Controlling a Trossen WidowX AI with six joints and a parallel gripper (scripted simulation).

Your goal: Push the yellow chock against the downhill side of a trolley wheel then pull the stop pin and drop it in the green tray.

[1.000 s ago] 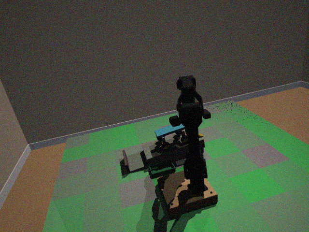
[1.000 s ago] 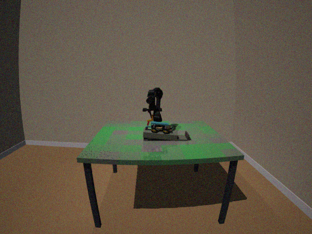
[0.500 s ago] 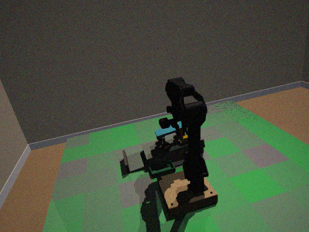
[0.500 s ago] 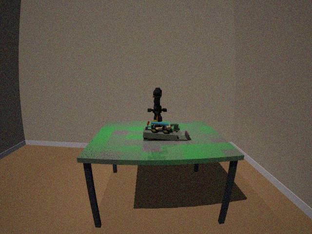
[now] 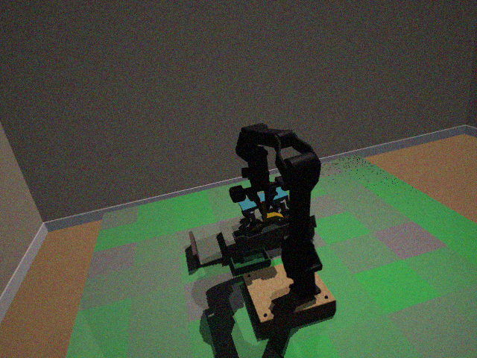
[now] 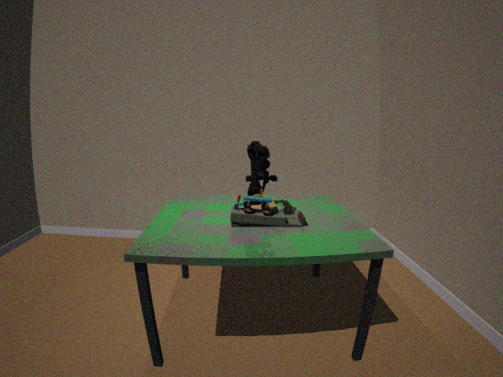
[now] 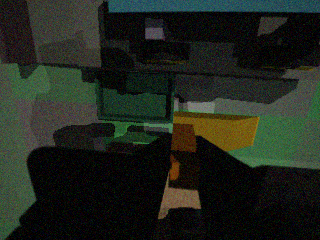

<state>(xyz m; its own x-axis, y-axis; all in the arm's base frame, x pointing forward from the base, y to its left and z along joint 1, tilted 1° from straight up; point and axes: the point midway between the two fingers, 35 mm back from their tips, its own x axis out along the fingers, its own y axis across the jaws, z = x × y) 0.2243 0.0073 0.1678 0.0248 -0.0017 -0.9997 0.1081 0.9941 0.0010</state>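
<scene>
My gripper tip is now 150 mm to the left of the red-headed stop pin, 80 mm short of it and 40 mm above it. From my gripper tip the other things lie so: trolley 110 mm ahead, 60 mm below, 50 mm to the right; then grey ramp 120 mm below, 110 mm ahead, 40 mm to the right; then yellow chock 20 mm to the right, 10 mm below.
</scene>
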